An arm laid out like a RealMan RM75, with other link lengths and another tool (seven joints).
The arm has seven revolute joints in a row. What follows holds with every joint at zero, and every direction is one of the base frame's.
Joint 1 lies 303.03 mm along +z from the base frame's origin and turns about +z.
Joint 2 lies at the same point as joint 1 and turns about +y.
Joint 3 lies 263.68 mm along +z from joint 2 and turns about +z.
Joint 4 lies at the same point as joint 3 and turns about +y.
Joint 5 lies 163.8 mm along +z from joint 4 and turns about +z.
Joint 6 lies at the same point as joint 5 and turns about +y.
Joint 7 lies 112.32 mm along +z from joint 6 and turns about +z.
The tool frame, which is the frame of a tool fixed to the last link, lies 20 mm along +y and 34 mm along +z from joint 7; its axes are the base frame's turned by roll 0, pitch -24.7 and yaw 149 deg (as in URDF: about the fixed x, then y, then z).
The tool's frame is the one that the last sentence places.
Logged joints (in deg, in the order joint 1, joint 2, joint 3, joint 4, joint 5, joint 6, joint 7), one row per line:
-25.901 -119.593 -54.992 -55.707 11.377 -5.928 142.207
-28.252 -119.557 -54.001 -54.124 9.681 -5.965 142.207
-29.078 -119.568 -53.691 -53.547 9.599 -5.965 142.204
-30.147 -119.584 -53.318 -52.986 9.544 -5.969 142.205
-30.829 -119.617 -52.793 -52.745 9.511 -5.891 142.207
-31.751 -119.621 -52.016 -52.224 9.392 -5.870 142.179
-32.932 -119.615 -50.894 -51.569 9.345 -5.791 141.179
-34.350 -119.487 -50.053 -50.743 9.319 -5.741 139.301
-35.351 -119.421 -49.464 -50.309 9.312 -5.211 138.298
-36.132 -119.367 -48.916 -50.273 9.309 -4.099 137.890
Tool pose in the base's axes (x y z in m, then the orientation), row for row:
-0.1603 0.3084 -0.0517 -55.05 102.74 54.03
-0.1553 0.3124 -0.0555 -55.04 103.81 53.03
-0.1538 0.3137 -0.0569 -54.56 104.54 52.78
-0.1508 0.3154 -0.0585 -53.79 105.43 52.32
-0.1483 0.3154 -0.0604 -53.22 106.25 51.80
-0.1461 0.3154 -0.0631 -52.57 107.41 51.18
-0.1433 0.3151 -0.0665 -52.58 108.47 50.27
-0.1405 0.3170 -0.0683 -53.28 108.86 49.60
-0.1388 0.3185 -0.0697 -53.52 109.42 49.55
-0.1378 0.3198 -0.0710 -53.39 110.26 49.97
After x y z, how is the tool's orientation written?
As a rotation vector, in degrees.
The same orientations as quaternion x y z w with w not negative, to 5 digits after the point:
-0.38590 0.72021 0.37875 0.43466
-0.38523 0.72657 0.37116 0.43121
-0.38148 0.73093 0.36903 0.42898
-0.37581 0.73659 0.36554 0.42730
-0.37152 0.74172 0.36161 0.42552
-0.36640 0.74861 0.35671 0.42201
-0.36576 0.75455 0.34969 0.41783
-0.37016 0.75629 0.34459 0.41504
-0.37108 0.75867 0.34356 0.41072
-0.36908 0.76223 0.34544 0.40430

